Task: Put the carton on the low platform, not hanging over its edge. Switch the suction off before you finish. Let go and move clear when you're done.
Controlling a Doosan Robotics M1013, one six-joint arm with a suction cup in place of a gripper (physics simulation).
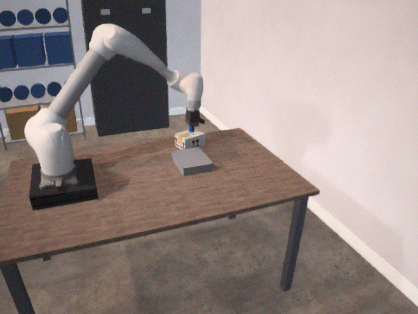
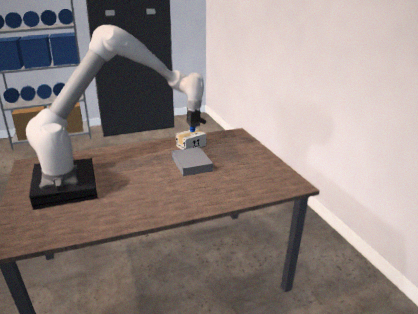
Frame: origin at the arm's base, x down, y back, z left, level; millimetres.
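Seen in the pictures: hand, tool point: [image 1: 191,130] [image 2: 192,131]; arm's base, link origin: [image 1: 59,177] [image 2: 59,177].
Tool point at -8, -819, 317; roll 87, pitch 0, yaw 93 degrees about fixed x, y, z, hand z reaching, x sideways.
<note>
Pixels of each thing's middle, then the offset from my tool point to it, as dx, dy, dz. Level surfaces: height alone.
- carton, body centre: [image 1: 190,139] [image 2: 191,139] +42, +23, -38
- low platform, body centre: [image 1: 191,160] [image 2: 191,160] +60, +102, -284
- wooden table, surface height: dx +84
The carton [image 1: 190,140] [image 2: 191,140], white with yellow-brown tape on top and black arrow marks on its front, stands upright on the table just behind the low platform. The low platform [image 1: 192,159] [image 2: 192,159] is a flat grey slab, and its top shows bare. My gripper [image 1: 191,130] [image 2: 192,131] is a blue suction cup under a black mount. It points straight down and appears to touch the carton's top. Whether the suction holds the carton does not show. The carton's underside and back are hidden.
The wooden table [image 1: 135,195] [image 2: 135,195] carries the arm's black base [image 1: 65,196] [image 2: 65,196] at the left. Its back edge runs close behind the carton. A shelf rack with blue and orange things and a dark cabinet [image 1: 127,75] [image 2: 132,75] stand behind the table. A pale wall is at the right.
</note>
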